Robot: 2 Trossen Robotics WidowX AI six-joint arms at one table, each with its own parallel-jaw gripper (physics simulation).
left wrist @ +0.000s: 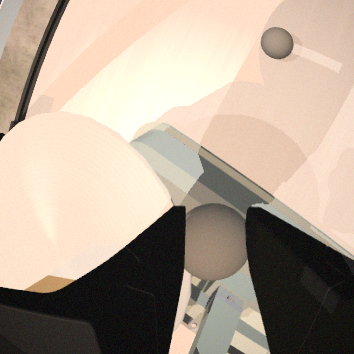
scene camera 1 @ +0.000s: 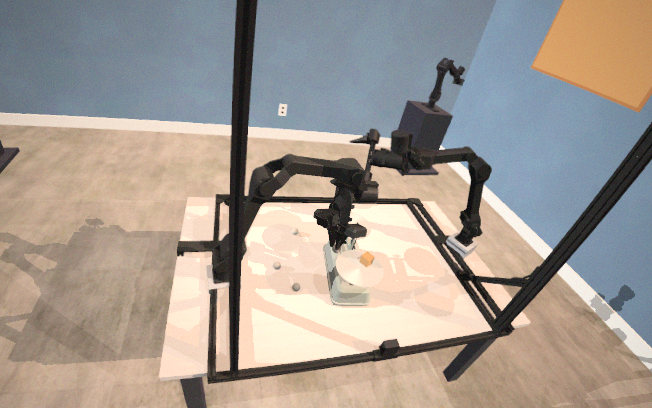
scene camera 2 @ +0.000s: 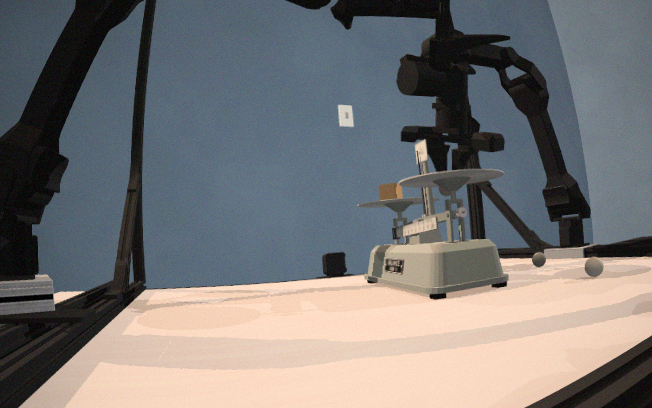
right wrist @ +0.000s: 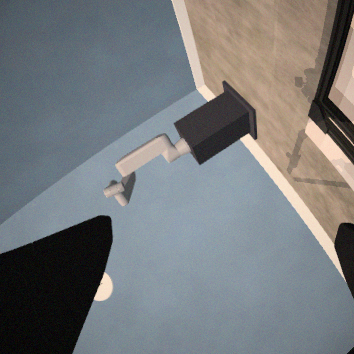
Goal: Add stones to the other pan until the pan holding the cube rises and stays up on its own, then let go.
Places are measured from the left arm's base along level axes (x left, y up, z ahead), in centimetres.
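Where they show: left gripper, fingertip midpoint: (left wrist: pixel 215 218) (scene camera 1: pixel 334 248); right gripper, fingertip midpoint: (scene camera 1: pixel 346 153) (scene camera 2: pixel 512 3) (right wrist: pixel 230 233); left arm's base, origin of the base link: (scene camera 1: pixel 223 274) (scene camera 2: pixel 572 246); right arm's base, origin of the base link: (scene camera 1: pixel 463 240) (scene camera 2: pixel 4 278).
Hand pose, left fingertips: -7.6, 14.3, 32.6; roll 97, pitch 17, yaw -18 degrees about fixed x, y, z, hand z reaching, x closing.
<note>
Things, the pixels of their top centre, and the offset from my left fingertips, as dx, dy, dz. Level surfaces: height alone.
- orange cube, middle of its top: (left wrist: pixel 39 325) (scene camera 2: pixel 390 184) (scene camera 1: pixel 368 255) -5.9, +1.0, +9.0
- grey-green balance scale, middle of its top: (scene camera 2: pixel 416 141) (scene camera 1: pixel 361 225) +1.9, +6.9, +8.5
- grey stone, middle of its top: (left wrist: pixel 203 257) +0.2, +0.9, +1.0
- table, its level: dy -16.4
An orange cube (scene camera 1: pixel 367 258) (scene camera 2: pixel 389 191) (left wrist: pixel 50 284) sits on one pan (scene camera 1: pixel 352 274) (left wrist: pixel 75 190) of the grey-green balance scale (scene camera 1: pixel 350 296) (scene camera 2: pixel 435 267). That pan is low. The other pan (scene camera 2: pixel 450 177) is higher in scene camera 2; in scene camera 1 the arm hides it. My left gripper (scene camera 1: pixel 343 247) (scene camera 2: pixel 451 166) (left wrist: pixel 215 218) is shut on a grey stone (left wrist: pixel 216 245), with its tips close to the higher pan's rim in scene camera 2. Whether it is over the pan is unclear. My right gripper (scene camera 2: pixel 426 27) (right wrist: pixel 230 233) is open and empty, high up.
Stones lie on the table (scene camera 1: pixel 300 340): one (scene camera 1: pixel 294 231), another (scene camera 1: pixel 276 265) and a third (scene camera 1: pixel 296 287), left of the scale in scene camera 1. Two stones (scene camera 2: pixel 538 259) (scene camera 2: pixel 594 267) show in scene camera 2. A black frame post (scene camera 1: pixel 239 175) stands at the left.
</note>
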